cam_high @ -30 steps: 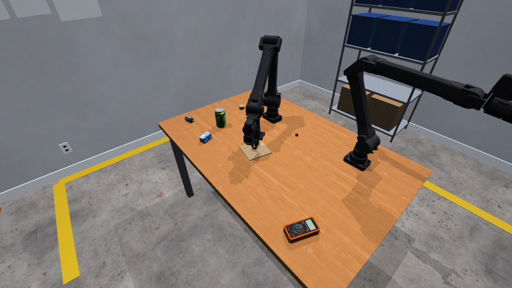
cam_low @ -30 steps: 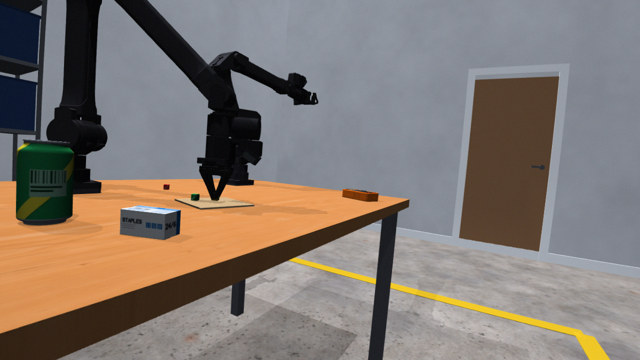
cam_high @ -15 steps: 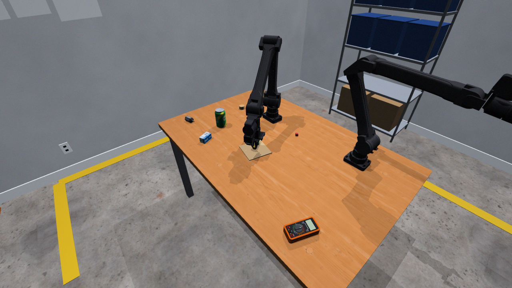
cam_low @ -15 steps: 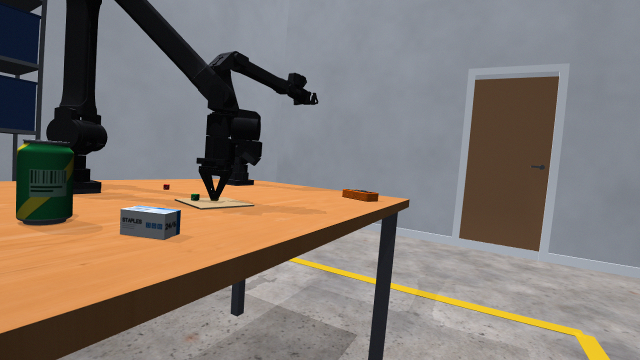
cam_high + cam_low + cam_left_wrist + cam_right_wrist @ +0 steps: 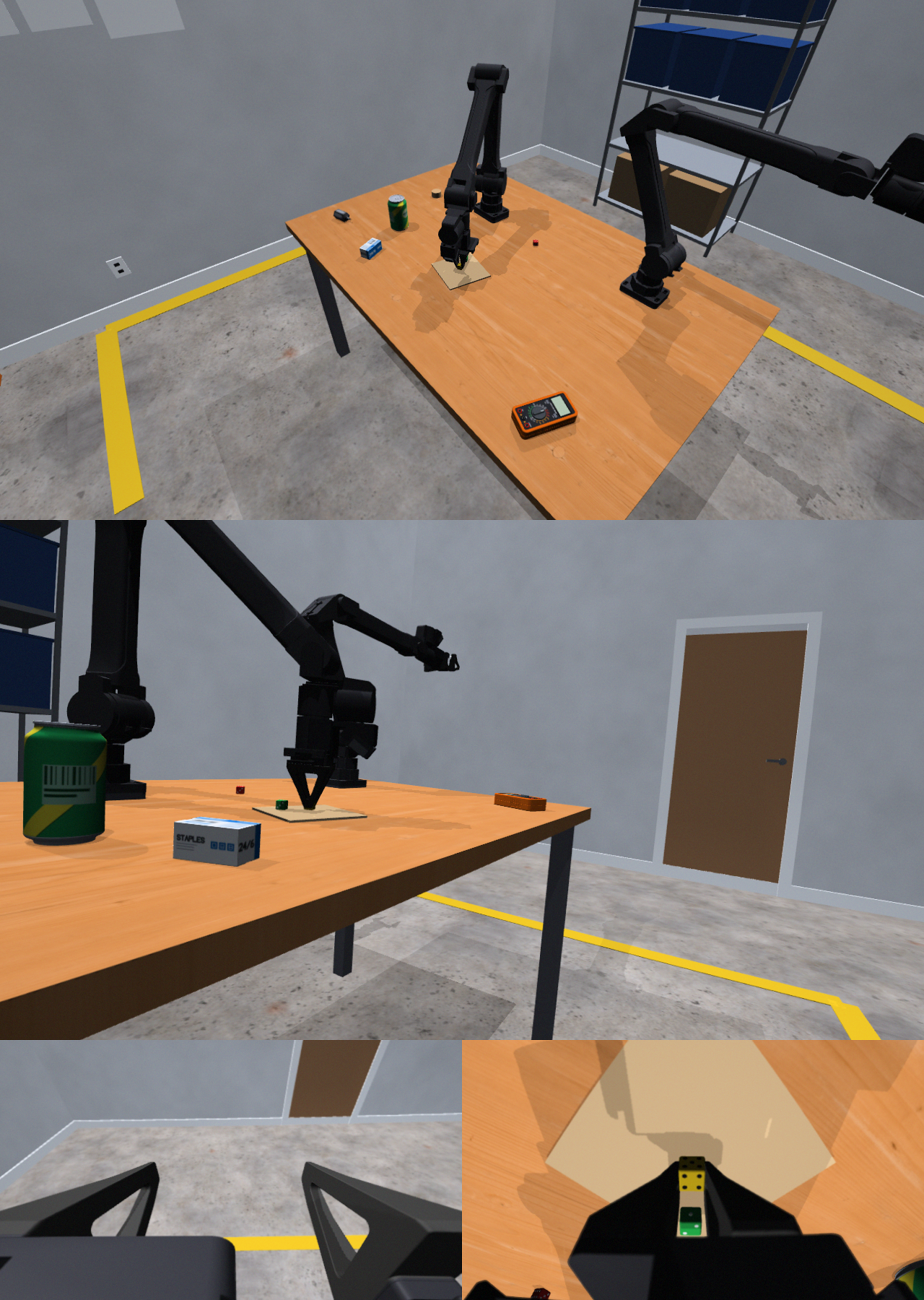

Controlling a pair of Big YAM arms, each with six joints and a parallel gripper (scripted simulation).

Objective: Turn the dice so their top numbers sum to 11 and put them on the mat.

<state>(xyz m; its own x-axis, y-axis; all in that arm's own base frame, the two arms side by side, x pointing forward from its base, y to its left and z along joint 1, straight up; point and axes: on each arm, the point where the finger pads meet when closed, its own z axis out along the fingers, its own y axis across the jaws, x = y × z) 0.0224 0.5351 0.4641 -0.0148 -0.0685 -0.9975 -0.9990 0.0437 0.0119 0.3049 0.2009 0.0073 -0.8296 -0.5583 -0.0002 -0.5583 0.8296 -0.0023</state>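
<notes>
Right now the yellow die is right at my right hand. The rest, counted from my right hand: tan mat: 2 cm below; red die: 28 cm behind, 8 cm to the left, 1 cm below; green die: 4 cm behind, 2 cm to the right, 1 cm below.
</notes>
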